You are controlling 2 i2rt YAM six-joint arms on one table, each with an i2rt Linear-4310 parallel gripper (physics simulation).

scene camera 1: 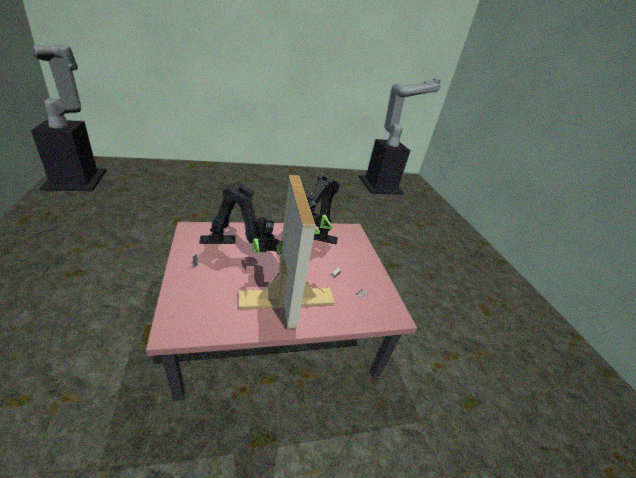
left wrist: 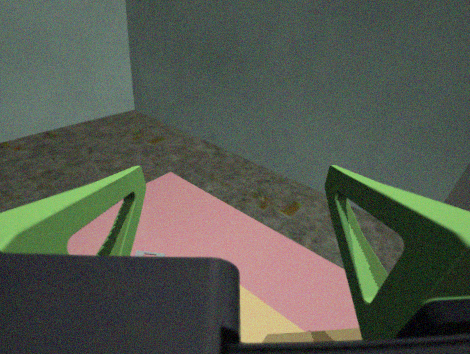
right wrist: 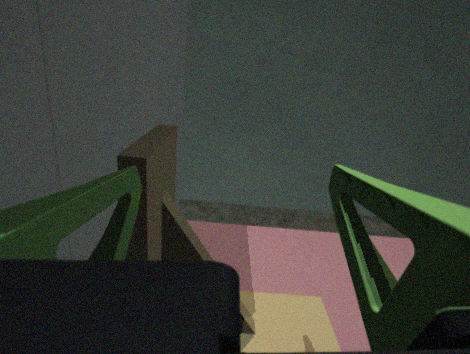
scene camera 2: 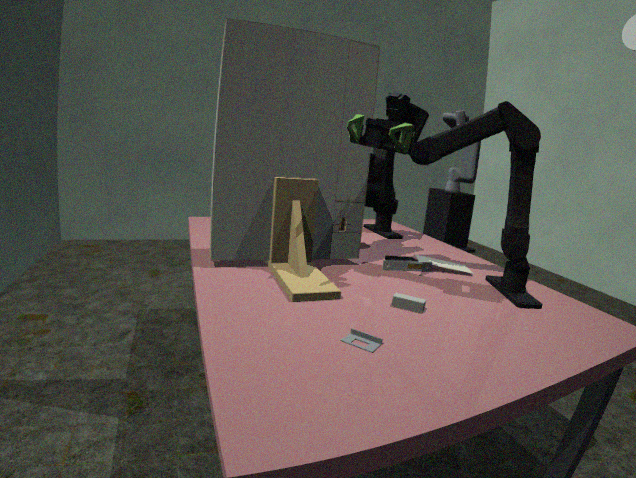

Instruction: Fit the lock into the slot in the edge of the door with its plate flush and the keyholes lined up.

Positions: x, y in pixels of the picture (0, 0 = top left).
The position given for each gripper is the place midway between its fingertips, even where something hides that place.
Labels:
The left gripper (scene camera 2: 368, 128) is open and holds nothing. The right gripper (right wrist: 235, 176) is open and touches a grey door.

